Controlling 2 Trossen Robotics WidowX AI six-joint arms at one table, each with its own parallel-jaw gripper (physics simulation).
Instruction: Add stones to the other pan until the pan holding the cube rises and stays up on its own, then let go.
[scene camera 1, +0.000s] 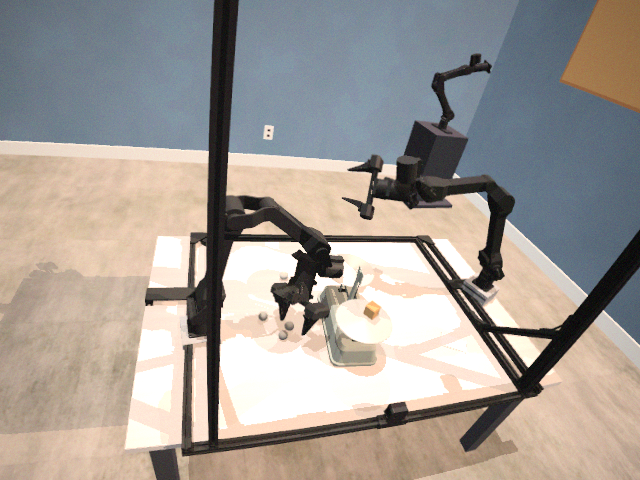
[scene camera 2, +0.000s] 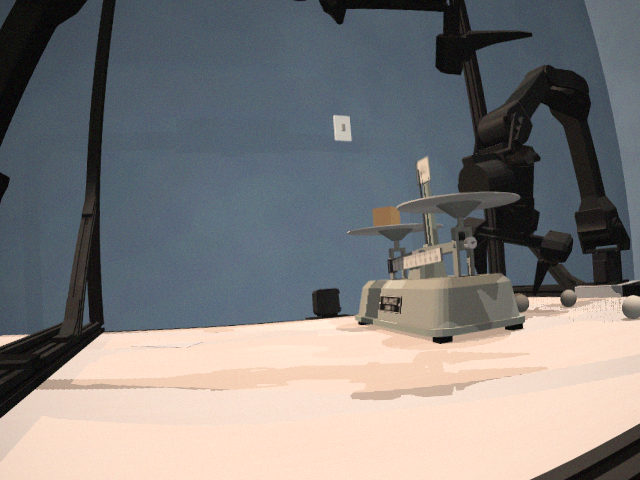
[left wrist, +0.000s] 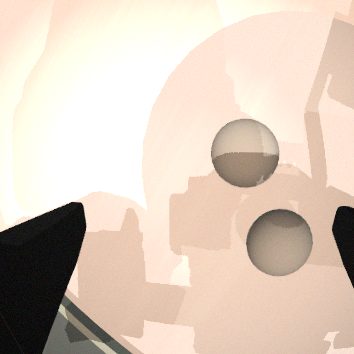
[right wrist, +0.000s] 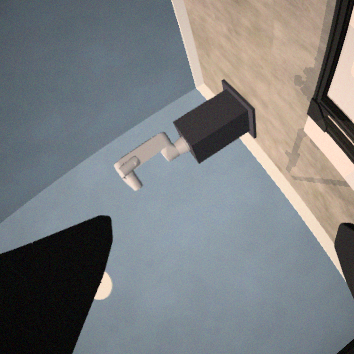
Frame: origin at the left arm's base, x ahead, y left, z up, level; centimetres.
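Where they show: left gripper, fingertip midpoint: (scene camera 1: 292, 327) (left wrist: 215, 218); right gripper, fingertip midpoint: (scene camera 1: 344, 183) (right wrist: 230, 233); left arm's base at its link origin: (scene camera 1: 199, 327) (scene camera 2: 608, 283); right arm's base at its link origin: (scene camera 1: 482, 284).
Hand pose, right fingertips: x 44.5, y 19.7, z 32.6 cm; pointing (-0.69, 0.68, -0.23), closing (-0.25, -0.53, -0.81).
Things, the pixels of their centre, and the offset from my right fingertips. "spot": a spot on its surface instead. Level surfaces: height alone.
- orange cube at the middle of its body: (scene camera 2: 386, 218) (scene camera 1: 371, 310) dx -2.5, dy -34.2, dz -18.7 cm
- balance at the middle of its body: (scene camera 2: 425, 242) (scene camera 1: 353, 301) dx -3.2, dy -26.5, dz -23.1 cm
- table at its surface level: dz -34.7 cm
- small black box at a spot on its surface: (scene camera 2: 325, 302) spot: dx -2.0, dy -54.9, dz -31.7 cm
An orange cube (scene camera 1: 372, 310) (scene camera 2: 386, 216) sits on one pan (scene camera 1: 356, 328) (scene camera 2: 372, 230) of the balance (scene camera 1: 354, 356) (scene camera 2: 454, 304). In scene camera 2 the beam slopes down toward the cube; the other pan (scene camera 2: 449, 201) stands higher, and no stone shows above its rim. Grey stones (scene camera 1: 263, 315) (scene camera 2: 568, 298) (left wrist: 245, 153) lie on the table beside the balance; a paler one (scene camera 1: 283, 275) lies farther back. My left gripper (scene camera 1: 293, 325) (left wrist: 215, 218) is open above the stones; two show between its fingers in the left wrist view. My right gripper (scene camera 1: 345, 183) (right wrist: 230, 233) is open, high behind the table.
A black frame (scene camera 1: 465, 406) borders the table (scene camera 1: 155, 341), with a tall post (scene camera 1: 219, 155) at its left. A small black box (scene camera 1: 397, 411) (scene camera 2: 325, 302) sits on its front bar. A dark pedestal (scene camera 1: 439, 149) (right wrist: 215, 125) with another arm stands behind.
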